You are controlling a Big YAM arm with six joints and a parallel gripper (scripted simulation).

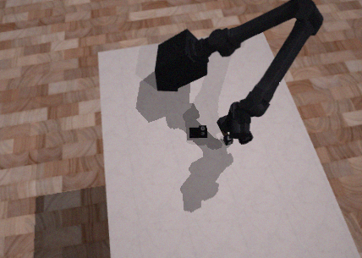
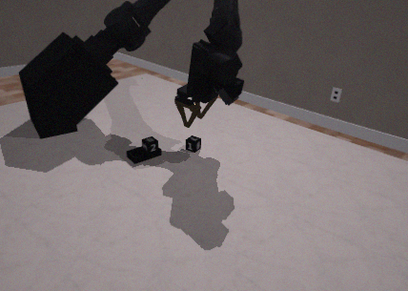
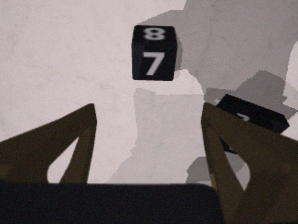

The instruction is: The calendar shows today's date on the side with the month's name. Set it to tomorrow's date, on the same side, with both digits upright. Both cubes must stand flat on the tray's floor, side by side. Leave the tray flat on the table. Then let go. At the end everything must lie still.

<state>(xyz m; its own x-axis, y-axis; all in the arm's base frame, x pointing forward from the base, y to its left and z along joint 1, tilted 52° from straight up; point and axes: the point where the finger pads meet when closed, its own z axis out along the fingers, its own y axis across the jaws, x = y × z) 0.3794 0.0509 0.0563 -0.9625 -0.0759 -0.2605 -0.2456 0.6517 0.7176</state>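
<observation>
The black digit cube lies 7 cm below my hand. Also, from my hand: black tray 6 cm behind, 12 cm to the right, 8 cm below.
</observation>
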